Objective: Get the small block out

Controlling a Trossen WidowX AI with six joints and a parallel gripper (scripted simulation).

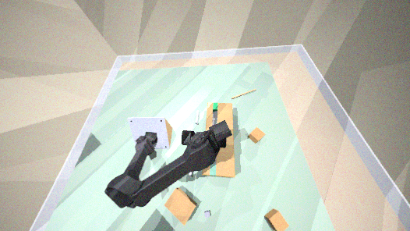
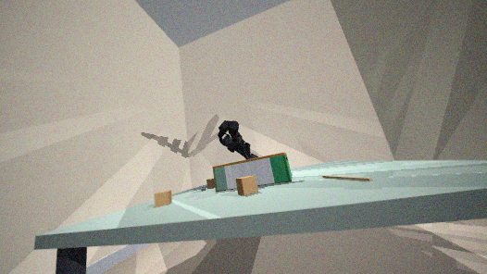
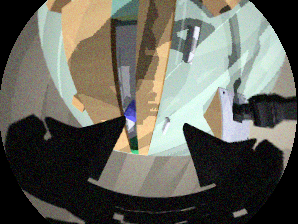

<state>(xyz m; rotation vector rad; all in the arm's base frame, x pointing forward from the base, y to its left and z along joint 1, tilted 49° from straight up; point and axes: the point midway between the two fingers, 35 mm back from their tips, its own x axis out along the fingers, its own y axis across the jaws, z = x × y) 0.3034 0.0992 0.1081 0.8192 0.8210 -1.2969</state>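
Now: the box 30 mm ahead of my gripper tip, 30 mm to the left of it and 90 mm below it. Also, from my gripper tip: blue-violet block (40 mm ahead, 40 mm to the left, 60 mm below); then thin wooden stick (240 mm ahead, 400 mm to the left, 140 mm below).
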